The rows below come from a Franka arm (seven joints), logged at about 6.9 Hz.
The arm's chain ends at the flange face. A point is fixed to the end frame.
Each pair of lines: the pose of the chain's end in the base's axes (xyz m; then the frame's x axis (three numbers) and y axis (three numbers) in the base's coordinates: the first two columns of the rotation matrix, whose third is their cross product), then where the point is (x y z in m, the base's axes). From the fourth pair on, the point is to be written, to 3 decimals.
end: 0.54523 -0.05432 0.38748 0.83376 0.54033 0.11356 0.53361 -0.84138 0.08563
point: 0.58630 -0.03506 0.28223
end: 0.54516 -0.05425 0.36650 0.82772 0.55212 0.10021 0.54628 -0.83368 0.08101
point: 0.58451 -0.03480 0.26062
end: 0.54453 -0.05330 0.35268 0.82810 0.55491 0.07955 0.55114 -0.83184 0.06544
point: 0.58104 -0.03355 0.24585
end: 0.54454 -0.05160 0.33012 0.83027 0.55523 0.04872 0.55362 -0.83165 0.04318
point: 0.577 -0.032 0.222
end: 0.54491 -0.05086 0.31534 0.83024 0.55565 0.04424 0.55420 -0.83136 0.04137
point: 0.577 -0.031 0.207
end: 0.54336 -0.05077 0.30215 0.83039 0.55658 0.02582 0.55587 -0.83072 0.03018
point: 0.573 -0.031 0.193
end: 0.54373 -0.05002 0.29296 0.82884 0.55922 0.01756 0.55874 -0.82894 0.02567
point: 0.572 -0.030 0.184
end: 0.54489 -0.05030 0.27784 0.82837 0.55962 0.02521 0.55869 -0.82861 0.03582
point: 0.575 -0.031 0.169
